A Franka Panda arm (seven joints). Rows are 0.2 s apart.
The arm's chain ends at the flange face. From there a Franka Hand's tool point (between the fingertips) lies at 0.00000 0.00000 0.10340 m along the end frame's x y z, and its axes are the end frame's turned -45 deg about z.
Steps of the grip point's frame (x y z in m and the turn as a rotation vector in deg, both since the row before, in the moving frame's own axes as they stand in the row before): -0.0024, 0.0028, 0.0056, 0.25, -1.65, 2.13; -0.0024, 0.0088, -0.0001, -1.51, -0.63, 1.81; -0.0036, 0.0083, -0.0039, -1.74, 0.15, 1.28; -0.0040, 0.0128, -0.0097, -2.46, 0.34, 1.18; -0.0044, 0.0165, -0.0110, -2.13, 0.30, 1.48; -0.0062, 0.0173, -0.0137, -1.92, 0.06, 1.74; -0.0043, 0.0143, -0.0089, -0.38, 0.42, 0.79
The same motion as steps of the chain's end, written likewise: 0.0027, 0.0019, 0.0056, -0.99, -1.34, 2.13; 0.0034, 0.0052, -0.0001, -1.51, 0.62, 1.81; 0.0009, 0.0064, -0.0039, -1.12, 1.34, 1.28; 0.0027, 0.0091, -0.0096, -1.50, 1.98, 1.18; 0.0055, 0.0124, -0.0109, -1.29, 1.72, 1.48; 0.0054, 0.0142, -0.0136, -1.32, 1.40, 1.74; 0.0060, 0.0132, -0.0089, 0.03, 0.57, 0.79
